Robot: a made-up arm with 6 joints.
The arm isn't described. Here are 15 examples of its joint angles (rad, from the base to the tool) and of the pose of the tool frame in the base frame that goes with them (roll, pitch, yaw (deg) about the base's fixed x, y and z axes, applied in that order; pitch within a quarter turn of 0, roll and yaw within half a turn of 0; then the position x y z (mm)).
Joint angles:
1: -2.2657 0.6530 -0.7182 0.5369 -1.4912 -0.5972
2: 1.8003 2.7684 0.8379 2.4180 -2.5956 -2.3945
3: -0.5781 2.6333 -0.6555 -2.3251 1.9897 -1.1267
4: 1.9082 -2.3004 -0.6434 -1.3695 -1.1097 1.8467
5: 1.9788 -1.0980 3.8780 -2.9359 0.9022 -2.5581
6: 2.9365 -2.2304 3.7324 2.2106 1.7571 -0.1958
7: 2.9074 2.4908 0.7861 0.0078 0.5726 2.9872
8: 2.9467 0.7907 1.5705 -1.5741 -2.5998 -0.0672
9: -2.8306 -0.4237 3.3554 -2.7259 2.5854 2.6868
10: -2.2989 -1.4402 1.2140 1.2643 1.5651 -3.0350
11: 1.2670 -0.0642 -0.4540 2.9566 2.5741 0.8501
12: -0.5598 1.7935 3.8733 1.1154 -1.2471 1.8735
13: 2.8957 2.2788 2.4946 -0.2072 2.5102 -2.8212
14: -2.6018 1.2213 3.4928 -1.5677 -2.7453 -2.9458
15: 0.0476 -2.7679 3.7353 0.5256 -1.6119 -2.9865
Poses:
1: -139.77 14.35 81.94 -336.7 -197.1 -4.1
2: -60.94 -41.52 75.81 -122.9 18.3 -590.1
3: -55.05 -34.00 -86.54 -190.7 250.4 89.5
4: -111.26 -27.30 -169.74 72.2 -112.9 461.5
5: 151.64 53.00 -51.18 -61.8 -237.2 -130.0
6: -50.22 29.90 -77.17 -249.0 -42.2 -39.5
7: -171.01 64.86 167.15 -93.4 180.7 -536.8
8: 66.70 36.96 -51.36 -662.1 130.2 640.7
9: 72.36 -63.33 169.46 567.6 34.4 250.8
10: -66.96 15.30 -32.99 502.6 633.7 324.5
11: -58.65 9.69 -113.16 -16.1 455.0 357.0
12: -77.40 -28.75 -108.28 -68.4 -37.1 466.1
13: -30.97 -23.04 -6.51 -656.9 320.3 51.4
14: 103.51 44.78 -116.13 -98.1 -58.2 762.5
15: 101.64 58.48 -70.77 334.9 -117.5 69.4
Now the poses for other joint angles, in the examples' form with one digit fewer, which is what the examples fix.
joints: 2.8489 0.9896 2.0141 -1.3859 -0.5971 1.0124
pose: -15.6 -40.8 -149.9 -610 213 694
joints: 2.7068 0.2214 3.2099 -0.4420 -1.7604 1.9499
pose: -164.8 -58.1 -152.4 411 -37 642
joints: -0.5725 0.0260 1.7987 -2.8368 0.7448 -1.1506
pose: -107.5 -58.2 -55.5 45 146 986
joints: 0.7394 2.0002 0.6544 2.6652 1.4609 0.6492
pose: -43.4 17.7 -166.2 253 416 -391
